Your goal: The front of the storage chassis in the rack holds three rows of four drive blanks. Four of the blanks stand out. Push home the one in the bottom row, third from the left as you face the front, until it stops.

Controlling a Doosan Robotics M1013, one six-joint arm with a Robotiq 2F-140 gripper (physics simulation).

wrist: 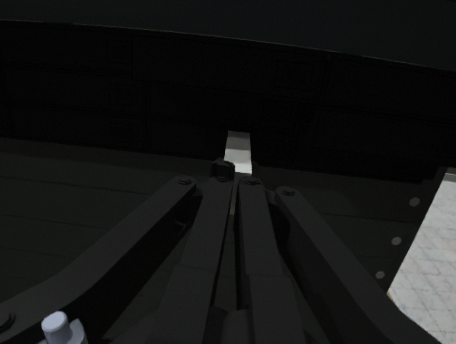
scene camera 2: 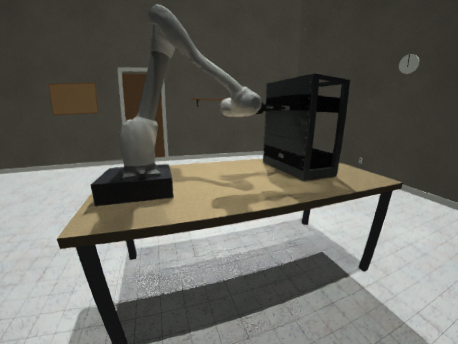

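Where they show: gripper, fingertip midpoint: [wrist: 236, 149] [scene camera 2: 288, 108]; arm's base, link origin: [scene camera 2: 140, 174].
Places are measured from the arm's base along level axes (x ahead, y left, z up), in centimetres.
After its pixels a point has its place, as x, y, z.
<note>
The storage chassis [scene camera 2: 328, 104] @[104.3, -27.5, 37.0] [wrist: 70, 85] @[90.8, 2.6, 37.4] is a black unit high in the dark rack [scene camera 2: 309, 135] @[88.6, -28.2, 18.7]. In the wrist view its front is very dark, with faint seams between the blanks. The bottom-row blank [wrist: 185, 131] @[89.6, -5.8, 34.9], third from the left, is behind and around the fingertips; its lower part is partly hidden by them. How far it stands out is too dark to tell. My gripper [scene camera 2: 285, 107] @[89.0, -9.7, 34.0] [wrist: 236, 149] @[89.0, -9.7, 34.0] is shut and empty, its pale fingertips together at this blank's front. Whether they touch it cannot be told.
A plain dark panel [wrist: 345, 192] @[88.9, -19.7, 30.6] lies below the chassis, and another dark panel [wrist: 225, 17] @[90.7, -8.1, 42.8] is above it. The rack's screw-dotted side edge [wrist: 400, 220] @[88.0, -25.7, 28.3] is at right. In the scene view the rack stands on the wooden table [scene camera 2: 200, 212] @[19.2, -35.2, -9.3], with the arm's black base [scene camera 2: 132, 191] @[-5.2, -12.6, -4.0] at left.
</note>
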